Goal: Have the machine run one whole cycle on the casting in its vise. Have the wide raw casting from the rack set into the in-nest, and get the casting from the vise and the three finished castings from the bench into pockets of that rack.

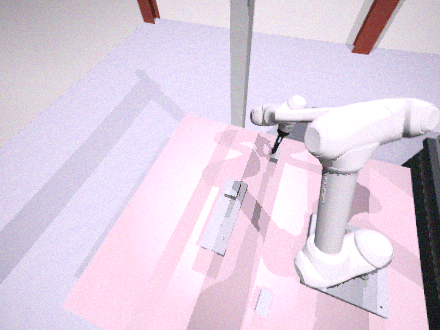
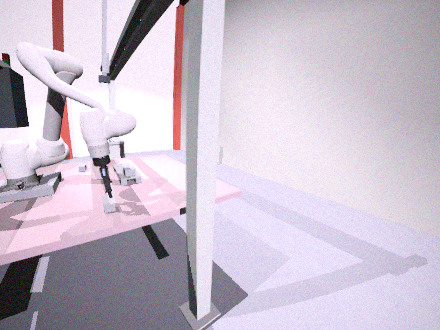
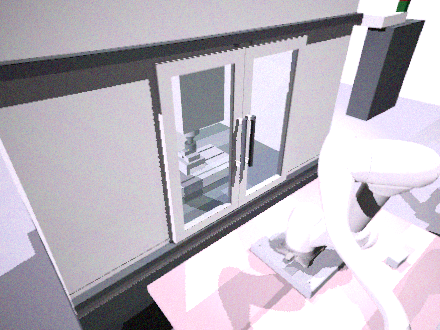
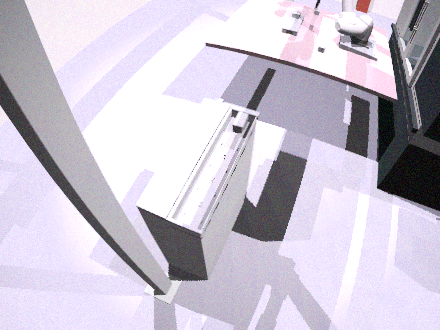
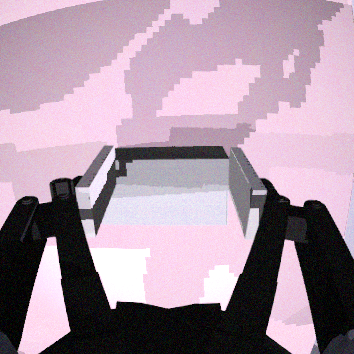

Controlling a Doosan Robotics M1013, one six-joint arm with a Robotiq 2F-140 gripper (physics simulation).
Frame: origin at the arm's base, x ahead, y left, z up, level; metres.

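Seen in the pictures: gripper, fingertip midpoint: [image 1: 273,150] [image 2: 112,199] [image 4: 315,9] [image 5: 171,165]; arm's base, origin of the base link: [image 2: 24,183] [image 3: 300,249] [image 4: 359,41].
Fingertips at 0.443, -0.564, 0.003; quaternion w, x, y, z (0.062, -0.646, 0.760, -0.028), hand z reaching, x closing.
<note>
Offsets run from my fingertips to a thing's middle, as dx, dy, dz. "*": to the spot under its first point. Level surfaces: height alone.
My gripper [image 1: 274,152] [image 2: 110,196] [image 5: 171,165] points down at the bench's far end. Its pads are shut on a pale grey casting @[-0.019, +0.011, -0.023] [image 2: 109,205] [image 5: 165,210], which sits low at the bench top; any gap beneath it is too small to tell. Another casting @[-0.079, +0.877, -0.023] [image 1: 264,301] [image 2: 82,168] [image 3: 398,257] [image 4: 321,49] lies on the bench. The long nest plate @[+0.204, +0.505, -0.021] [image 1: 216,232] carries a grey block @[+0.195, +0.366, +0.027] [image 1: 231,189] at one end. A casting [image 4: 240,120] sits in the end pocket of the rack [image 4: 182,245]. Behind the machine's closed doors @[* -0.947, +0.164, +0.644] [image 3: 167,130], the vise [image 3: 192,167] is under the spindle; its casting is unclear.
The pink bench @[dz -0.049] [image 1: 125,250] carries the arm's base plate [image 1: 370,297]. The machine's dark side [image 1: 431,200] runs along one bench edge. A grey post [image 1: 239,75] [image 2: 205,150] stands beyond the bench, with a dark overhead gantry beam [image 2: 140,35]. The rack stands on the floor apart from the bench.
</note>
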